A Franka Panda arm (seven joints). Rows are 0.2 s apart.
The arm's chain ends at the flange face. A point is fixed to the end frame.
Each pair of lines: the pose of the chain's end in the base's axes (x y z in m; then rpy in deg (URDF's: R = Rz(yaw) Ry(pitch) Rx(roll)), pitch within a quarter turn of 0, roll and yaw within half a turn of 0), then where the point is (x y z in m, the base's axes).
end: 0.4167 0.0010 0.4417 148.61 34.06 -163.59
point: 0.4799 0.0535 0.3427
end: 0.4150 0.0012 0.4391 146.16 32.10 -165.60
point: 0.4745 0.0555 0.3388
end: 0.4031 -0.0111 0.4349 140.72 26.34 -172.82
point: 0.4554 0.0451 0.3317
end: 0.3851 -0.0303 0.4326 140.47 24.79 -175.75
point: 0.4373 0.0235 0.3280
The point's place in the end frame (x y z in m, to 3 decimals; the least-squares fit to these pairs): -0.007 -0.037 0.123
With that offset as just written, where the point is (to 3 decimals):
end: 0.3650 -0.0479 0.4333 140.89 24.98 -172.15
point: 0.414 0.008 0.329
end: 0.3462 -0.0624 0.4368 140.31 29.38 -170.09
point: 0.401 -0.002 0.337
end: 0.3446 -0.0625 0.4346 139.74 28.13 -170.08
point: 0.397 -0.001 0.334
